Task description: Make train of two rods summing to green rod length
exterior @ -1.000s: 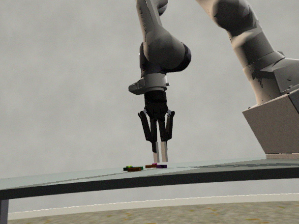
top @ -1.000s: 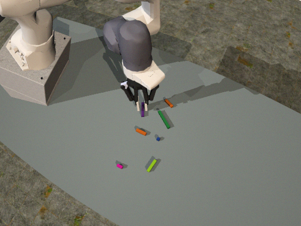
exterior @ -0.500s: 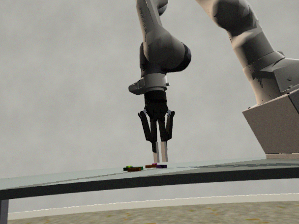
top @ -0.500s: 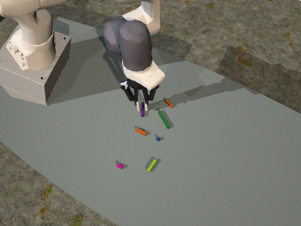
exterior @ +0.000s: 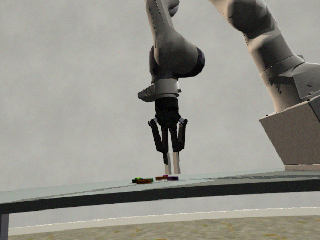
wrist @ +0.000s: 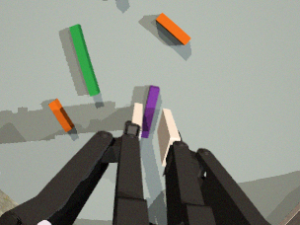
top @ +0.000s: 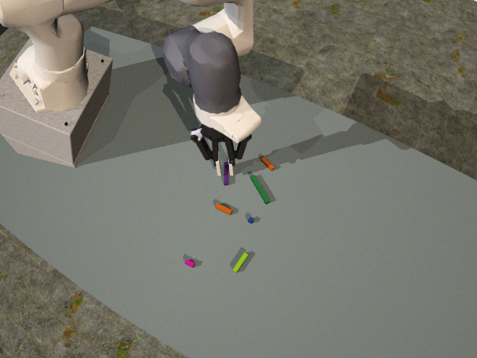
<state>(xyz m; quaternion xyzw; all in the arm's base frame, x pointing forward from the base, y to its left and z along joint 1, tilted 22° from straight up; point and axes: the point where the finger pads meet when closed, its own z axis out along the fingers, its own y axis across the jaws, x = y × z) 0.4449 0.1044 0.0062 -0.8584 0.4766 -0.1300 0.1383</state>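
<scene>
The purple rod lies 4 cm below my hand. From my hand the other things lie so: lime rod 17 cm to the right, 16 cm ahead, 4 cm below; blue rod 12 cm ahead, 7 cm to the right, 4 cm below; green rod 9 cm ahead, 4 cm below, 1 cm to the left.
</scene>
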